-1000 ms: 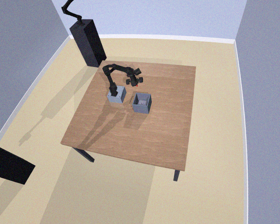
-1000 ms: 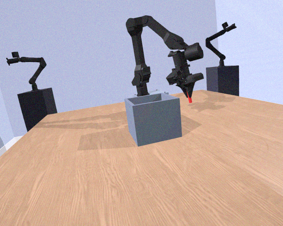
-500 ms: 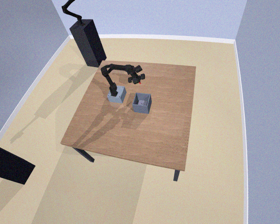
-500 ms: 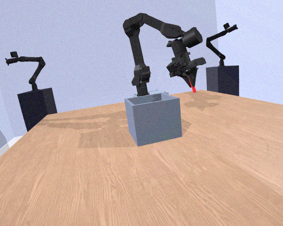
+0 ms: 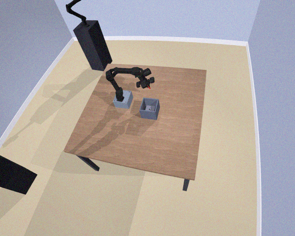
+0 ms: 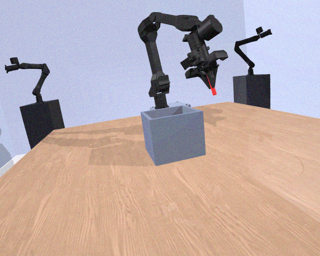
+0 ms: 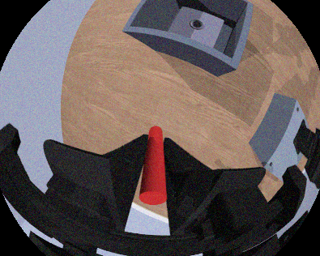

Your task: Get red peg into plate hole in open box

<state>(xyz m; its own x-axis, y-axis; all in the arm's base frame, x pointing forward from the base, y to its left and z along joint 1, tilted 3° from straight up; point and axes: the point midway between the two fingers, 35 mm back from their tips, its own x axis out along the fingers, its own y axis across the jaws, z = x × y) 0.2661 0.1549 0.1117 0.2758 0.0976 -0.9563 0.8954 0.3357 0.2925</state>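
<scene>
The plate is 60 mm ahead of my gripper tip, 170 mm to the right of it and 140 mm below it. Also, from my gripper tip: red peg (10 mm behind, 10 mm above).
</scene>
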